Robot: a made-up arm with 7 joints.
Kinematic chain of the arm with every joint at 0, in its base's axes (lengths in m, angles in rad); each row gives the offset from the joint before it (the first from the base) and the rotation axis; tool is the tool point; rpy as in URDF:
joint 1: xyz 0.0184 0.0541 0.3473 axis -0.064 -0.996 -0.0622
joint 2: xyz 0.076 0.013 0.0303 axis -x
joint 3: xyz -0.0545 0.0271 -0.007 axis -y
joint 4: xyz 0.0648 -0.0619 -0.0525 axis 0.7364 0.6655 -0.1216
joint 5: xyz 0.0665 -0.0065 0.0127 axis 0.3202 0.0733 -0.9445
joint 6: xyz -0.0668 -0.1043 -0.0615 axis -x
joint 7: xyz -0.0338 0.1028 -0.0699 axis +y
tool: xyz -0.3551 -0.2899 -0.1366 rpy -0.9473 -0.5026 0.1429
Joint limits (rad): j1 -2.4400..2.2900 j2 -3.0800..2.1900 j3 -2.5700..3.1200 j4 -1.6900..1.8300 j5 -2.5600..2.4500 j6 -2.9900..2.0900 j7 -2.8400..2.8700
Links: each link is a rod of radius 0.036 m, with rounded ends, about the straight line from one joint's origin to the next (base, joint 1, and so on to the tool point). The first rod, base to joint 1, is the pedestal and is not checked.
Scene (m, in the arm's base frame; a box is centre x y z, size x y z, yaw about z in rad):
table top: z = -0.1
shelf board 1: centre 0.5 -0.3 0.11 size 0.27 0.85 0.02 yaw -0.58
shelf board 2: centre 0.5 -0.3 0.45 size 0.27 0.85 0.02 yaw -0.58
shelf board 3: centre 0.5 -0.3 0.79 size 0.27 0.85 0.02 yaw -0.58
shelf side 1: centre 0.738 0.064 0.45 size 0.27 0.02 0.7 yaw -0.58
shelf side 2: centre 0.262 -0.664 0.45 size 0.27 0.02 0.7 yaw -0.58
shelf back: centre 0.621 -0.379 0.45 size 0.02 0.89 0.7 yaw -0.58
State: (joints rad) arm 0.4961 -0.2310 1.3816 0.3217 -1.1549 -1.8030 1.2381
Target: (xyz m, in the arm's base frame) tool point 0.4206 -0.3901 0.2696
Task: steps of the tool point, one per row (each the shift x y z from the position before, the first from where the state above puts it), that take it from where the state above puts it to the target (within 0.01 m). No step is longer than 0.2 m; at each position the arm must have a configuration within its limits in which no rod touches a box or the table.
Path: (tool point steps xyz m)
1: -0.0613 0.0260 0.0195
2: -0.0565 0.0395 -0.0001
3: -0.0488 0.0437 -0.0194
4: 0.0841 0.0215 -0.1578
5: -0.0048 0.0499 -0.1661
6: 0.0669 -0.0309 0.0184
7: 0.0544 -0.0328 0.0050
8: 0.0407 -0.0322 -0.0071
9: 0.0267 -0.0277 -0.0163

